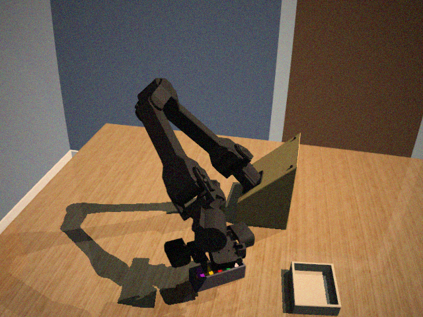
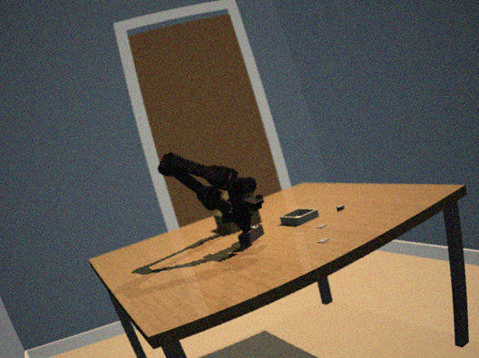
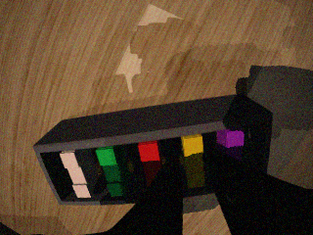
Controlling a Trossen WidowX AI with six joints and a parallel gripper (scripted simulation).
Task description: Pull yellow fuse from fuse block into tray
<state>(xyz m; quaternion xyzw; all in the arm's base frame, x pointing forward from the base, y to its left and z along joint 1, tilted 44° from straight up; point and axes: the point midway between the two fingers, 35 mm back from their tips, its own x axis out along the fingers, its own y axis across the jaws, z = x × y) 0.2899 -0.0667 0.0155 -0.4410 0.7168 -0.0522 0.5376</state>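
The yellow fuse lies 1 cm below my gripper tip. Also, from my gripper tip: grey tray: 2 cm behind, 24 cm to the left, 3 cm below; red fuse: 1 cm behind, 2 cm to the left, 1 cm below; purple fuse: 1 cm ahead, 2 cm to the right, 1 cm below.
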